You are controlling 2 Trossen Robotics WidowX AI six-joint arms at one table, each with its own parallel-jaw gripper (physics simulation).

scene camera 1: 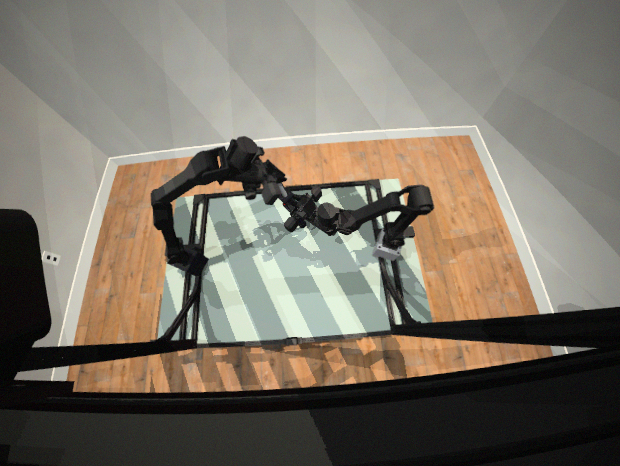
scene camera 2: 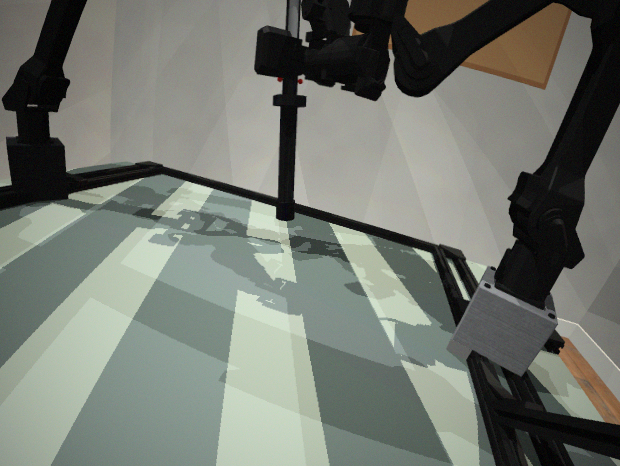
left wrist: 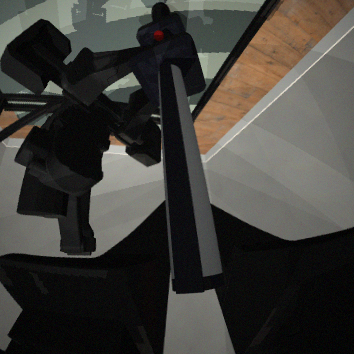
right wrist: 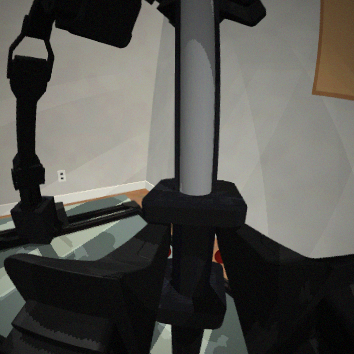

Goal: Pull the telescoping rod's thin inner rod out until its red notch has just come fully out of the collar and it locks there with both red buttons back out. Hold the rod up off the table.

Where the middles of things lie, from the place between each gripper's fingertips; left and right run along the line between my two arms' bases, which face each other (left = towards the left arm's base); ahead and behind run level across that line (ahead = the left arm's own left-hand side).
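Thin grey inner rod [left wrist: 195, 266]: 50 mm below my right hand, 10 mm to the right of it. Telescoping rod [scene camera 2: 289, 101]: 60 mm below the same right hand and 20 mm to the right of it. Going by their middles, the thin grey inner rod and the telescoping rod are both nearer to my right hand than to my left gripper.
Left gripper: 16 cm above the thin grey inner rod, 1 cm past it. Telescoping rod: 18 cm below my left hand and 1 cm behind it.
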